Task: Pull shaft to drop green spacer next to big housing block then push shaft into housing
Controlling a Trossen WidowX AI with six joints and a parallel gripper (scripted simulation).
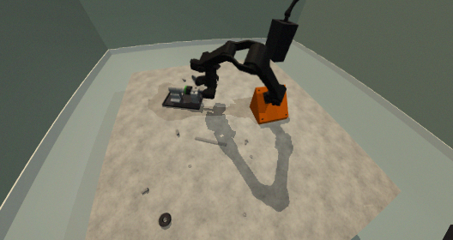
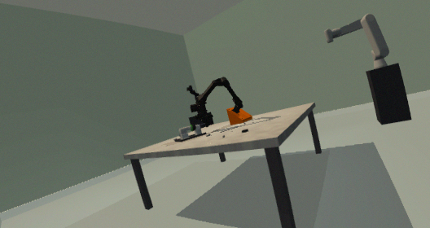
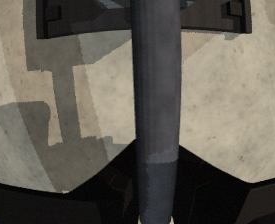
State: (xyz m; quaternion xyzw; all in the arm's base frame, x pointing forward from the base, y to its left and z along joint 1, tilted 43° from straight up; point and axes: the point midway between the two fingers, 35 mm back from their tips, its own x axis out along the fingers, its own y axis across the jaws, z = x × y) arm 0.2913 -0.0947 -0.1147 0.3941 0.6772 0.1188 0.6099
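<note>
Now: the dark grey shaft 7 cm ahead of my gripper tip, 3 cm to the right of it and 3 cm above it. The rest, counted from my gripper tip: green spacer: 14 cm ahead, 6 cm to the right, 3 cm above.
</note>
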